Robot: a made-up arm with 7 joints. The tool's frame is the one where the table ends. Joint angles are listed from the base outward.
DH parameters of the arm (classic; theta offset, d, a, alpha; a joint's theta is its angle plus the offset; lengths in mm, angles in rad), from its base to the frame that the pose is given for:
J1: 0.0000 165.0 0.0 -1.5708
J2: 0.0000 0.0 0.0 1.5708
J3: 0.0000 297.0 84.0 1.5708
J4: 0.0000 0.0 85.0 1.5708
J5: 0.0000 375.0 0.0 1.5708
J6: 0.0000 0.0 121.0 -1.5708
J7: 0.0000 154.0 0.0 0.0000
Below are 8 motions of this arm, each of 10 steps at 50 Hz.
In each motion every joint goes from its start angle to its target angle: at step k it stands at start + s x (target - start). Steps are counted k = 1, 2, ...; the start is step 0. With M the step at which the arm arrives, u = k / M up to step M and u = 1 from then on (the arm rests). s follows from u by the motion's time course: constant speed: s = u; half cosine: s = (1 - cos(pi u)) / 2; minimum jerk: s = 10 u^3 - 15 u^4 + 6 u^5.
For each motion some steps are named. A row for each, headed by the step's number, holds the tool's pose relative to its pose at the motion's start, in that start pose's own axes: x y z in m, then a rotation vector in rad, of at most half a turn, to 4 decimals.
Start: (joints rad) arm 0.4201 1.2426 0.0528 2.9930 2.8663 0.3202 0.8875
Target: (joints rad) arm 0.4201 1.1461 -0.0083 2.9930 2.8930 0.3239 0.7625
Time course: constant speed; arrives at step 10
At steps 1, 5, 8, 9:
1: -0.0068 0.0043 0.0027 -0.0062 -0.0074 -0.0167
5: -0.0342 0.0217 0.0126 -0.0299 -0.0382 -0.0836
8: -0.0549 0.0350 0.0193 -0.0464 -0.0623 -0.1338
9: -0.0618 0.0395 0.0214 -0.0517 -0.0705 -0.1505

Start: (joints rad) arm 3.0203 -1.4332 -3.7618 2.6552 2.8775 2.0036 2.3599
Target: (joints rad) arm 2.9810 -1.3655 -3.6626 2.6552 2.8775 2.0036 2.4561
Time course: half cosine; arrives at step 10
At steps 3, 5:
3: -0.0080 0.0090 0.0036 -0.0178 -0.0095 0.0048
5: -0.0191 0.0221 0.0087 -0.0436 -0.0218 0.0118

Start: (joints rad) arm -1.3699 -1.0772 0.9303 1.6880 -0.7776 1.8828 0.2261
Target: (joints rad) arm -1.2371 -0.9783 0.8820 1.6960 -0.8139 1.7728 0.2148
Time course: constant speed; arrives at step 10
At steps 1, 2, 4, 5, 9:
1: 0.0024 0.0031 0.0012 0.0146 0.0108 -0.0016
2: 0.0048 0.0061 0.0024 0.0291 0.0217 -0.0032
4: 0.0097 0.0117 0.0049 0.0579 0.0434 -0.0064
5: 0.0121 0.0144 0.0061 0.0722 0.0542 -0.0080
9: 0.0220 0.0239 0.0113 0.1288 0.0977 -0.0146

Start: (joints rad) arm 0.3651 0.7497 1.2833 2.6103 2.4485 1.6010 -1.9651
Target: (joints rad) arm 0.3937 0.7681 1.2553 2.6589 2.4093 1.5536 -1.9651
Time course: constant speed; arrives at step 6
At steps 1, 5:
1: 0.0005 0.0012 -0.0015 -0.0032 -0.0085 -0.0042
5: 0.0025 0.0058 -0.0076 -0.0163 -0.0429 -0.0216

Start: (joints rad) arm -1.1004 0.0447 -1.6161 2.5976 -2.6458 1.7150 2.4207
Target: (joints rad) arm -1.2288 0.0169 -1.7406 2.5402 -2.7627 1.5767 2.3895
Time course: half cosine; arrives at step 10
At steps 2, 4, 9, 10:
2: -0.0042 0.0010 -0.0005 0.0320 0.0126 -0.0146
4: -0.0156 0.0046 -0.0017 0.1150 0.0450 -0.0554
9: -0.0468 0.0195 -0.0026 0.3197 0.1224 -0.1743
10: -0.0481 0.0203 -0.0025 0.3275 0.1253 -0.1793

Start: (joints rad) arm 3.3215 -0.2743 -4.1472 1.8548 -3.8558 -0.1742 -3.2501
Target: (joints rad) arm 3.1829 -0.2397 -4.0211 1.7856 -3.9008 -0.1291 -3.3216
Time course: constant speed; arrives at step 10
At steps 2, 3, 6, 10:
2: -0.0087 -0.0022 0.0027 0.0081 -0.0050 -0.0155
3: -0.0130 -0.0033 0.0039 0.0122 -0.0074 -0.0233
6: -0.0255 -0.0065 0.0073 0.0243 -0.0135 -0.0463
10: -0.0415 -0.0105 0.0110 0.0402 -0.0199 -0.0770

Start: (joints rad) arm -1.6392 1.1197 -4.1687 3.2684 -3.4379 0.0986 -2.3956
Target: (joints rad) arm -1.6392 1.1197 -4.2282 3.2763 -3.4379 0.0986 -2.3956
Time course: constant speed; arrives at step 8
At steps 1, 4, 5, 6, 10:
1: 0.0008 -0.0001 0.0001 0.0018 0.0000 -0.0073
4: 0.0031 -0.0005 0.0004 0.0073 -0.0001 -0.0291
5: 0.0039 -0.0007 0.0005 0.0091 -0.0001 -0.0364
6: 0.0046 -0.0009 0.0007 0.0110 -0.0001 -0.0437
10: 0.0061 -0.0012 0.0009 0.0147 -0.0002 -0.0582

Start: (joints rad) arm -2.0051 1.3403 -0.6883 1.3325 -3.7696 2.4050 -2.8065
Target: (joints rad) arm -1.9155 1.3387 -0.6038 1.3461 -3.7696 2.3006 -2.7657
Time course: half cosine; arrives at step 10
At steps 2, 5, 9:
2: -0.0044 -0.0042 0.0057 0.0036 -0.0010 0.0120
5: -0.0225 -0.0229 0.0295 0.0196 -0.0060 0.0632
9: -0.0424 -0.0473 0.0570 0.0397 -0.0136 0.1233

